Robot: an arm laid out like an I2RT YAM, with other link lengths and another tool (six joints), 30 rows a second.
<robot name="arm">
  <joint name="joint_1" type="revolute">
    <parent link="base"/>
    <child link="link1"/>
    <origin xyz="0 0 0.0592"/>
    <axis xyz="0 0 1"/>
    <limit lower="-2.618" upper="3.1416"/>
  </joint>
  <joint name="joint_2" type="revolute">
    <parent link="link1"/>
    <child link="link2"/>
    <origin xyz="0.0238 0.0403 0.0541"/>
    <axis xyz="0 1 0"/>
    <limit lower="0" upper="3.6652"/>
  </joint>
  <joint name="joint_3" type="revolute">
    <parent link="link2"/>
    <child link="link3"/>
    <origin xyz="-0.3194 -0.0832 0"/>
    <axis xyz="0 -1 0"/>
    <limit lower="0" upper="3.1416"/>
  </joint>
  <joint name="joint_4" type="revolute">
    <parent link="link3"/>
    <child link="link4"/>
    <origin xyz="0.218 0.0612 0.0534"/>
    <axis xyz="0 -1 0"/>
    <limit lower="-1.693" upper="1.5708"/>
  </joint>
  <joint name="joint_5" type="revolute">
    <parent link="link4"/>
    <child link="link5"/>
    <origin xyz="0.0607 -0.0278 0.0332"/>
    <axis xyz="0 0 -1"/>
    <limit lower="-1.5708" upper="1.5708"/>
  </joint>
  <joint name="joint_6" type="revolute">
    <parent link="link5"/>
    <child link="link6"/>
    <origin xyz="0.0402 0 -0.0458"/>
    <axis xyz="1 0 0"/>
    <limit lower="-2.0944" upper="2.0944"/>
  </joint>
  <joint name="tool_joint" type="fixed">
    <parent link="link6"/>
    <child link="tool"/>
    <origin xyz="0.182 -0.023 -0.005" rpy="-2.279 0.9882 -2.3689"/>
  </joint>
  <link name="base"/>
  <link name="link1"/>
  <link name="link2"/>
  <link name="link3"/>
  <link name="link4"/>
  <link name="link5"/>
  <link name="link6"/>
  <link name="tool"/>
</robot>
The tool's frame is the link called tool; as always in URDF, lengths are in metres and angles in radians.
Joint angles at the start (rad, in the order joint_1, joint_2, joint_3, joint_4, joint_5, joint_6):
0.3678 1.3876 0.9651 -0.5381 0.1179 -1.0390
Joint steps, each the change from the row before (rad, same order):
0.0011 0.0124 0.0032 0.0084 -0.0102 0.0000
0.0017 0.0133 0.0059 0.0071 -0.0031 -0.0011
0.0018 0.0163 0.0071 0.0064 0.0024 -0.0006
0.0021 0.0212 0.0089 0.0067 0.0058 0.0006
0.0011 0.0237 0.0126 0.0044 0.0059 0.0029
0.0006 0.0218 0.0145 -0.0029 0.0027 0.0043
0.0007 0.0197 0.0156 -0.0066 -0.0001 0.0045
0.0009 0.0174 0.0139 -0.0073 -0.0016 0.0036
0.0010 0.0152 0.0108 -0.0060 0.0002 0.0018
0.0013 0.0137 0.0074 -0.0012 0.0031 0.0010
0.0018 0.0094 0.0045 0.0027 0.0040 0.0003
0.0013 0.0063 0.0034 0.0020 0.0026 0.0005
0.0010 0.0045 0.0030 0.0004 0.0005 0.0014
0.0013 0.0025 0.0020 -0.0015 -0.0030 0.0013
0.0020 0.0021 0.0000 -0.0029 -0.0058 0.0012
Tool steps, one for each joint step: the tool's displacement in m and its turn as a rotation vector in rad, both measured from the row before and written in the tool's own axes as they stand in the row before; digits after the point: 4 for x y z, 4 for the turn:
-0.0042 -0.0016 0.0017 -0.0012 -0.0107 -0.0016
-0.0029 -0.0025 0.0020 0.0005 -0.0040 -0.0025
-0.0021 -0.0024 0.0031 -0.0013 0.0016 -0.0032
-0.0021 -0.0025 0.0044 -0.0038 0.0051 -0.0035
-0.0020 -0.0030 0.0048 -0.0060 0.0059 -0.0012
-0.0020 -0.0020 0.0040 -0.0100 0.0034 -0.0015
-0.0023 -0.0017 0.0031 -0.0107 0.0007 -0.0017
-0.0024 -0.0011 0.0026 -0.0105 -0.0009 -0.0028
-0.0019 -0.0005 0.0026 -0.0093 0.0009 -0.0043
-0.0015 -0.0007 0.0028 -0.0060 0.0033 -0.0037
-0.0011 -0.0012 0.0019 -0.0009 0.0033 -0.0020
-0.0008 -0.0010 0.0012 -0.0002 0.0020 -0.0009
-0.0008 -0.0006 0.0007 -0.0011 0.0001 0.0000
-0.0013 0.0001 0.0000 -0.0021 -0.0034 -0.0010
-0.0021 0.0013 -0.0001 -0.0047 -0.0062 -0.0032

